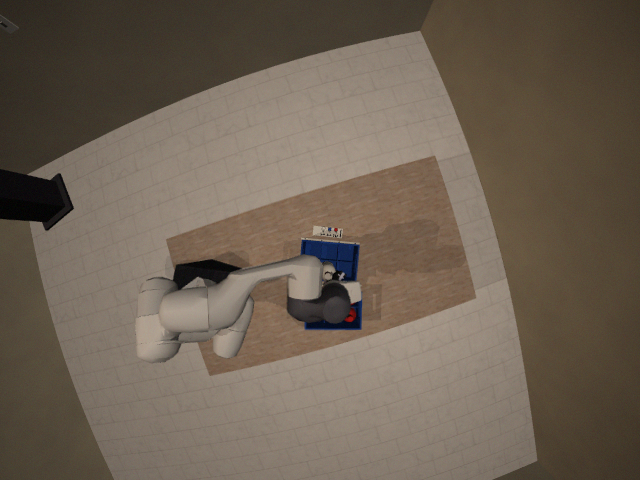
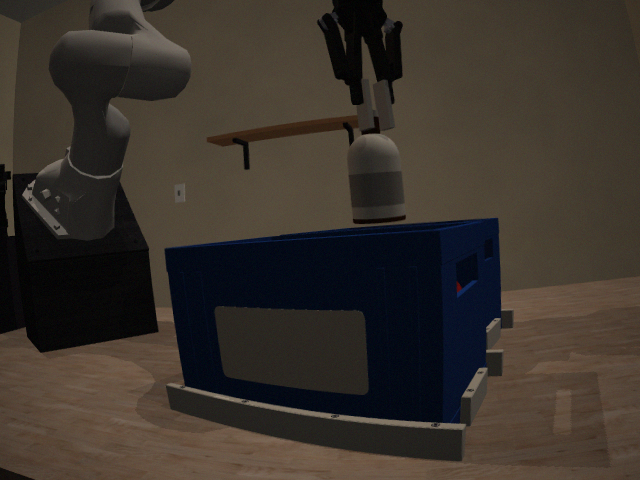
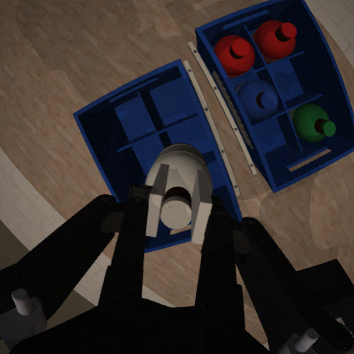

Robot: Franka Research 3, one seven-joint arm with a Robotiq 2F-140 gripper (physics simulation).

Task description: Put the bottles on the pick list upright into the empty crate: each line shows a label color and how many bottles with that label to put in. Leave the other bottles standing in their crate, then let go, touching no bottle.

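Note:
My gripper (image 2: 376, 126) (image 3: 180, 182) is shut on the neck of a white bottle (image 1: 328, 269) (image 2: 376, 188) (image 3: 181, 162) with a grey band. The bottle hangs upright, its base just above rim height, over the empty crate (image 1: 357, 258) (image 2: 289, 279) (image 3: 95, 157); the compartment beneath it is partly hidden. The other crate (image 1: 333, 328) (image 3: 275, 188) holds two red bottles (image 3: 234, 59) (image 3: 272, 42), a blue bottle (image 3: 254, 100) and a green bottle (image 3: 307, 122). The pick list (image 1: 327, 231) shows small coloured dots, including blue and red; its numbers are too small to read.
Pale strips lie between the crates, one strip (image 3: 211, 122) beside the empty crate. Another strip (image 2: 310, 423) runs along its front. The black robot pedestal (image 2: 93, 294) stands at the left. A wooden shelf (image 2: 294, 127) is on the wall behind.

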